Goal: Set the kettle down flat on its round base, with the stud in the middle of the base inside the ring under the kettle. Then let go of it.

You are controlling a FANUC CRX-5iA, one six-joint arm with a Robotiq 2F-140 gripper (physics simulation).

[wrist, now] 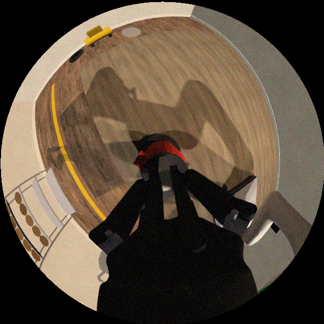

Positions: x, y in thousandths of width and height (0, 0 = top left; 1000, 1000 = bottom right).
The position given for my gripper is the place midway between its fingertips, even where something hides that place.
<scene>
In view: my gripper (508, 505) and a kettle (458, 492).
</scene>
